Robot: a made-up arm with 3 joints. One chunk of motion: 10 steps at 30 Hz.
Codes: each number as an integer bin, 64 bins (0 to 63) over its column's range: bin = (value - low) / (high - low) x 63, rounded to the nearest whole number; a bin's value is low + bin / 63 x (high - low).
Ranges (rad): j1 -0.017..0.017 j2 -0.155..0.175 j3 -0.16..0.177
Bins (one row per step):
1: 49 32 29
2: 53 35 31
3: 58 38 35
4: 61 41 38
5: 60 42 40
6: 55 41 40
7: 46 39 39
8: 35 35 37
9: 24 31 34
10: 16 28 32
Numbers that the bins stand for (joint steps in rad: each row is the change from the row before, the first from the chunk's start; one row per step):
1: 0.00944 0.01262 -0.00487
2: 0.01160 0.02833 0.00583
3: 0.01430 0.04405 0.02722
4: 0.01592 0.05976 0.04327
5: 0.01538 0.06500 0.05397
6: 0.01268 0.05976 0.05397
7: 0.00783 0.04929 0.04862
8: 0.00189 0.02833 0.03792
9: -0.00405 0.00738 0.02187
10: -0.00837 -0.00833 0.01117

